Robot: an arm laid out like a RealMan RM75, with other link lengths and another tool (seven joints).
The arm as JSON. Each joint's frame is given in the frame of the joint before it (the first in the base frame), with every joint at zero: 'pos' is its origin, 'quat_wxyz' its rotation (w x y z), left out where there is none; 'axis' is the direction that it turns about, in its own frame. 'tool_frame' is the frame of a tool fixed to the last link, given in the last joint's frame.
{
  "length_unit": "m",
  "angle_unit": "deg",
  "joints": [
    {
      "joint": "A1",
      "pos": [
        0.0,
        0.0,
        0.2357
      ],
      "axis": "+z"
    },
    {
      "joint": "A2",
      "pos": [
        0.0,
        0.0,
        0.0
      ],
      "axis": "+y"
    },
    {
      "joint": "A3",
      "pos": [
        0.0,
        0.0,
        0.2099
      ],
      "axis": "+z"
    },
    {
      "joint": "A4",
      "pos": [
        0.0,
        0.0,
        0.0
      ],
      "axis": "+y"
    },
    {
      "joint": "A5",
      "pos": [
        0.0,
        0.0,
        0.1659
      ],
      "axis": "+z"
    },
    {
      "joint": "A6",
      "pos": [
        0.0,
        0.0,
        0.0
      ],
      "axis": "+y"
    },
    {
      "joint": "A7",
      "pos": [
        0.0,
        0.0,
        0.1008
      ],
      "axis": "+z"
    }
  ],
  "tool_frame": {
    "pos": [
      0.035,
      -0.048,
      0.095
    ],
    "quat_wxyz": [
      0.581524,
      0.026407,
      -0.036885,
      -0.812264
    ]
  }
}
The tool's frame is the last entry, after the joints.
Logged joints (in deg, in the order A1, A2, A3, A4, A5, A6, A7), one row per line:
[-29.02 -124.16 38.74 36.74 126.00 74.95 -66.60]
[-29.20 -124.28 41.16 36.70 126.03 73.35 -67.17]
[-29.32 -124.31 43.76 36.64 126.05 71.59 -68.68]
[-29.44 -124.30 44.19 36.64 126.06 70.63 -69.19]
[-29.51 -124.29 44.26 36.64 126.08 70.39 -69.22]
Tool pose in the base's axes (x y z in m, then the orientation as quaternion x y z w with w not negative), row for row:
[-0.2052 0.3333 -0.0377 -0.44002 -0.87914 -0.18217 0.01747]
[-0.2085 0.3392 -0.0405 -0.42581 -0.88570 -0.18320 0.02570]
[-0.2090 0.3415 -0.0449 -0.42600 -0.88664 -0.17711 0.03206]
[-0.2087 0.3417 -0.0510 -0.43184 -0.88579 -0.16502 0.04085]
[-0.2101 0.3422 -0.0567 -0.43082 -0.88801 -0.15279 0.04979]
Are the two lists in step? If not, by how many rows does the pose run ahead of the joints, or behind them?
The pose runs 2 rows behind the joints: the pose in row i belongs to the joints in row i - 2.
